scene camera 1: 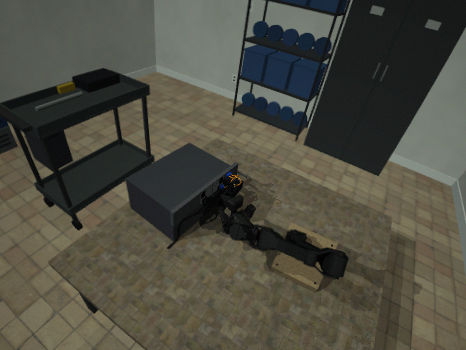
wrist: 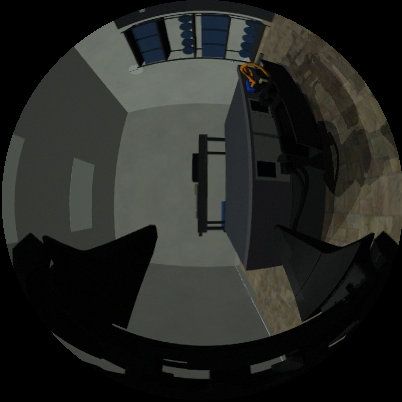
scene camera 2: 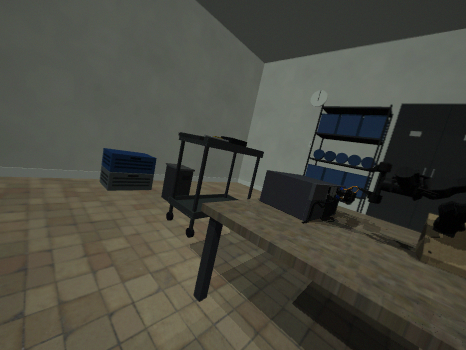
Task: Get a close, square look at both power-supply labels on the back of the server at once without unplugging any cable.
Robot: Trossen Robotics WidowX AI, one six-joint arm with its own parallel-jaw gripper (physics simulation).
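Where they show: gripper, fingertip midpoint: (scene camera 1: 220, 202) (wrist: 216, 232) (scene camera 2: 360, 178); arm's base, origin of the base link: (scene camera 1: 297, 239) (scene camera 2: 444, 228).
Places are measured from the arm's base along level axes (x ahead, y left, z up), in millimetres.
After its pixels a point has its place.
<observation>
The grey server (scene camera 1: 177, 172) @[y 47, x 648, z 53 mm] (scene camera 2: 286, 194) @[y 251, x 629, z -50 mm] (wrist: 236, 175) @[y 58, x 593, z 53 mm] lies on the table, its back facing the arm. In the wrist view, the back sits right of centre and is seen very obliquely. Two black rectangles, one higher (wrist: 259, 105) @[y -75, x 463, z 22 mm] and one lower (wrist: 266, 169) @[y 65, x 471, z 23 mm], show on its power-supply faces; I cannot read any label text. Black power cables (wrist: 304, 187) @[y 97, x 438, z -42 mm], an orange cable (wrist: 247, 70) and a blue plug (wrist: 250, 86) @[y -114, x 443, z 41 mm] are at the back. A black folded arm (wrist: 300, 112) @[y 4, x 359, z 10 mm] stands beside the power supplies. My gripper (scene camera 1: 224, 209) @[y 142, x 331, z 128 mm] (scene camera 2: 377, 183) (wrist: 216, 232) @[y 142, x 331, z 128 mm] is open and empty, close behind the server.
The table (scene camera 1: 165, 295) @[y 475, x 337, z -151 mm] (scene camera 2: 310, 255) @[y 598, x 325, z -151 mm] carries the wooden arm base (scene camera 1: 295, 272) @[y 85, x -59, z -101 mm] (scene camera 2: 442, 252) @[y 80, x -8, z -90 mm]. A cart (scene camera 1: 102, 112) (scene camera 2: 235, 146) (wrist: 203, 185) stands beyond the server. A shelf rack (scene camera 1: 280, 89) (scene camera 2: 352, 137) and a dark cabinet (scene camera 1: 360, 95) (scene camera 2: 420, 155) stand by the wall.
</observation>
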